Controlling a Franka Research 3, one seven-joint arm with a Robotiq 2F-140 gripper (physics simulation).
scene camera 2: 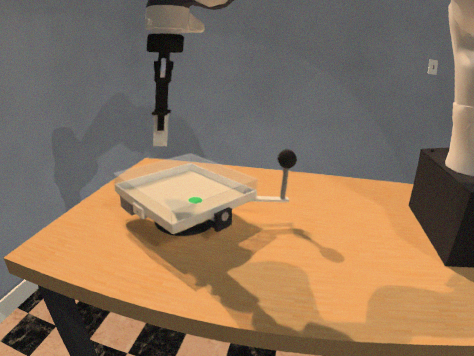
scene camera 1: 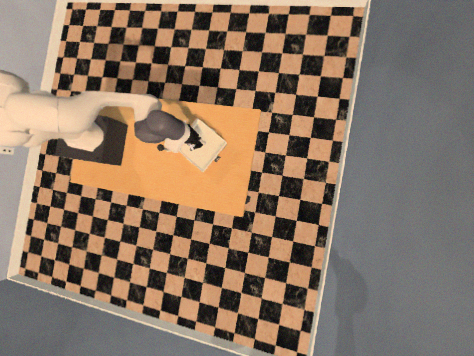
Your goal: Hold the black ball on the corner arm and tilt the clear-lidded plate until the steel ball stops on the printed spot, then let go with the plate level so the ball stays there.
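Observation:
The square white plate with a clear lid sits on a dark pivot base on the wooden table. A green printed spot lies near the plate's front middle. I cannot make out the steel ball. The black ball stands on a thin post at the end of the corner arm, to the right of the plate. My gripper is shut and empty. It hangs well above the plate's back left part, clear of the black ball.
The robot's black base block stands at the table's right end in the side view. A small dark bracket sticks out under the plate's front. A checkered floor surrounds the table.

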